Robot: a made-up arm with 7 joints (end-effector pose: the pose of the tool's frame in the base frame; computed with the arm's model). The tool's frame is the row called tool. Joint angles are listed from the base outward.
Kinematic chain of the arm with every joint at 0, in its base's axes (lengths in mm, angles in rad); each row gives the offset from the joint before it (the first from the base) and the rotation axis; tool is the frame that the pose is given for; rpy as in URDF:
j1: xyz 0 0 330 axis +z
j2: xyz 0 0 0 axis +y
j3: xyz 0 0 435 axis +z
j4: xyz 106 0 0 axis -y
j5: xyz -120 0 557 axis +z
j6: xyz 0 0 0 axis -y
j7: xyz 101 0 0 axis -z
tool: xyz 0 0 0 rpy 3.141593 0 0
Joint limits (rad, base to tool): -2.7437..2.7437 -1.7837..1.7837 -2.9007..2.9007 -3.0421..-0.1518 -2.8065..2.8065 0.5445..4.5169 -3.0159..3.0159
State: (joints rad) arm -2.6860 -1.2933 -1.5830 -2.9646 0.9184 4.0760 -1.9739
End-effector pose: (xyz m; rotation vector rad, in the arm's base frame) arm -0.1432 0.3120 0.2785 -0.6985 -2.3539 -0.3067
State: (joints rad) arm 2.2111 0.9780 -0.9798 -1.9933 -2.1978 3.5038 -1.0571
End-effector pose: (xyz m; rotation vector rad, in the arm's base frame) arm 0.0975 0.6426 0.1530 -2.0781 1.6735 -0.3124
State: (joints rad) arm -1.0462 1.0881 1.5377 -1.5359 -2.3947 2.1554 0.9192
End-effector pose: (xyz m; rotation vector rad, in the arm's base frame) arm 0.8797 -0.0328 0.5907 2.0756 0.0217 1.4464
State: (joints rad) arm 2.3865 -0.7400 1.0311 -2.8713 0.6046 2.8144 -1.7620
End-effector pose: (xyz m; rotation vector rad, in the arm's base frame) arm -0.4384 -0.0849 0.4600 1.9589 -2.1166 -0.8480
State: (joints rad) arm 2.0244 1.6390 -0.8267 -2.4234 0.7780 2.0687 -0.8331
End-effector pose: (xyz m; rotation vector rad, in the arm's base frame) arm 0.4389 0.2385 -0.0859 1.7239 0.9428 -0.8652
